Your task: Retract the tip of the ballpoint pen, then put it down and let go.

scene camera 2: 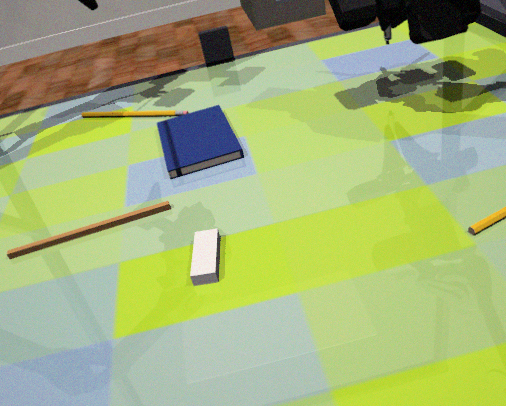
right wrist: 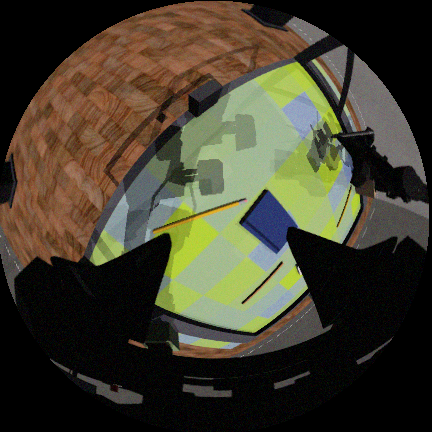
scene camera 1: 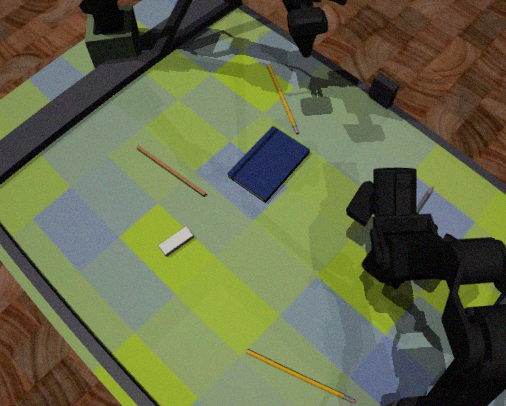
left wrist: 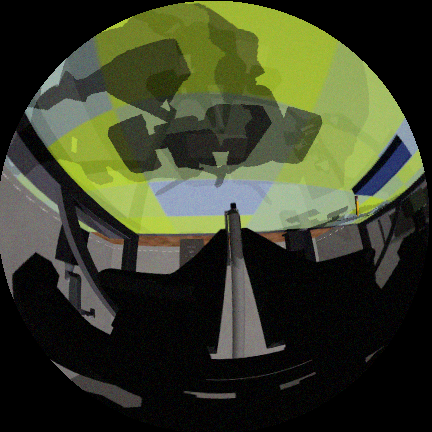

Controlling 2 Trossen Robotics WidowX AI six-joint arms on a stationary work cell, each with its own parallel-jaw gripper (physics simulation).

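Frame: origin at the left arm's base, x back, y right, z up, level; millimetres.
Seen in the pictures: left gripper, fingertip midpoint: [scene camera 2: 386, 26] [right wrist: 337, 134] [left wrist: 233, 233]; right gripper, fingertip midpoint: [scene camera 2: 113, 0] [right wrist: 230, 236] [scene camera 1: 302, 43]; left arm's base, origin of the base link: [right wrist: 375, 181]; right arm's base, origin of the base link: [right wrist: 158, 346] [scene camera 1: 108, 22].
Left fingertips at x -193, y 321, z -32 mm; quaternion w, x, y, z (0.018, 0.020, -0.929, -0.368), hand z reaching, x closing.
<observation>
Offsets run from my left fingertips to a thing's top centre.
A slim grey ballpoint pen @(dx +1, dy +2, dz +110 mm) [scene camera 1: 425, 200] [scene camera 2: 387, 35] [left wrist: 236, 300] is held above the table. In the left wrist view it lies lengthwise between the fingers, and its end with the clip and a small dark button sticks out past the fingertips. Its other end runs back toward the palm; whether the writing tip is out cannot be told. My left gripper [left wrist: 233, 233] is shut on the pen; in scene camera 1 its dark body covers most of the pen. My right gripper [scene camera 1: 306, 48] [right wrist: 230, 236] is open and empty, high at the top of scene camera 1, far from the pen.
A blue notebook @(dx -279, dy -42, dz -60 mm) [scene camera 1: 270, 164] [scene camera 2: 200, 141] [right wrist: 270, 220] lies mid-table. A white eraser @(dx -298, dy -273, dz -60 mm) [scene camera 1: 176, 241] [scene camera 2: 205, 256], a brown stick @(dx -413, dy -176, dz -66 mm) [scene camera 1: 171, 171] [scene camera 2: 90, 230], a yellow pencil @(dx -363, dy +99, dz -66 mm) [scene camera 1: 283, 99] [scene camera 2: 132, 114] [right wrist: 200, 216] and another yellow pencil @(dx +14, dy -311, dz -66 mm) [scene camera 1: 300, 376] lie around it. A black block @(dx -206, dy +236, dz -15 mm) [scene camera 1: 383, 90] [scene camera 2: 216, 46] stands at the table's edge.
</observation>
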